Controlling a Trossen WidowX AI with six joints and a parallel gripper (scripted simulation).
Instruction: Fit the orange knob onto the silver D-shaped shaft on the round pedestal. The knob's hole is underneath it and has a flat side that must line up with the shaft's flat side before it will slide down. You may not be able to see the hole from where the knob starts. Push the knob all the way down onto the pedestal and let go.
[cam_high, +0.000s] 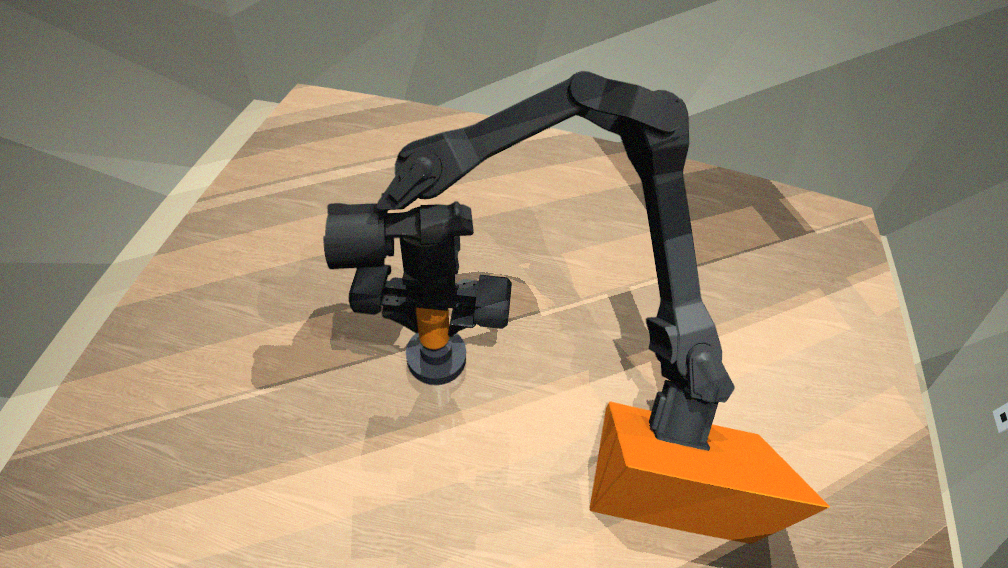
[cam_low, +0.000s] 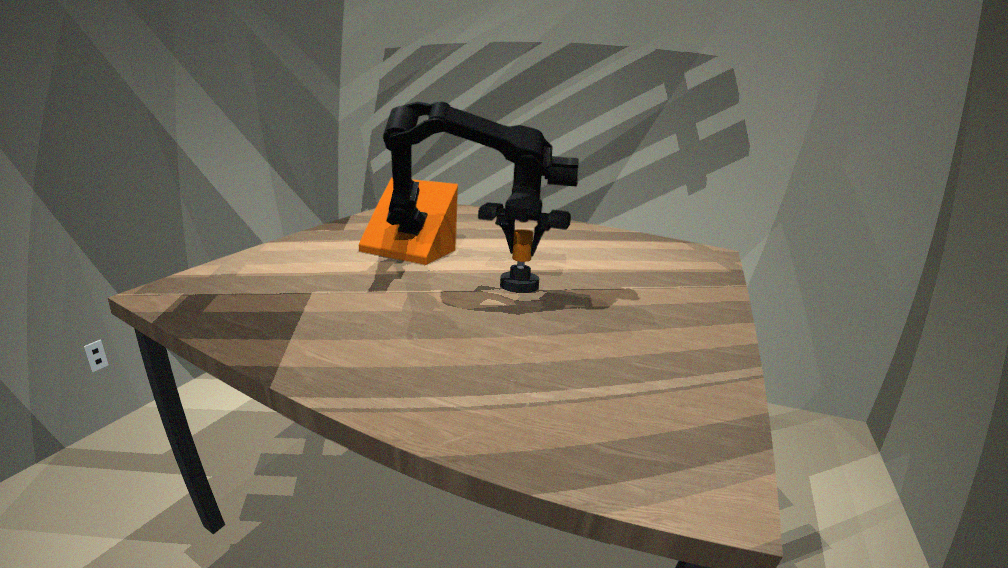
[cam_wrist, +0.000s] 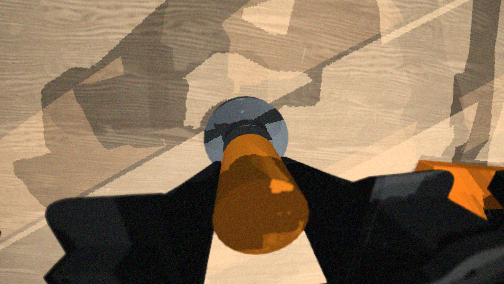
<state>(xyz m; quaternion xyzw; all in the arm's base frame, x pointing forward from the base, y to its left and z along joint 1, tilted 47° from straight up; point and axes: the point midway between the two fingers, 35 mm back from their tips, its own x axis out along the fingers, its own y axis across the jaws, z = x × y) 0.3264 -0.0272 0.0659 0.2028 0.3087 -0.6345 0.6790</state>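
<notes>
The orange knob lies 30 mm above my gripper tip. The rest, counted from my gripper tip: round pedestal (40 mm below).
</notes>
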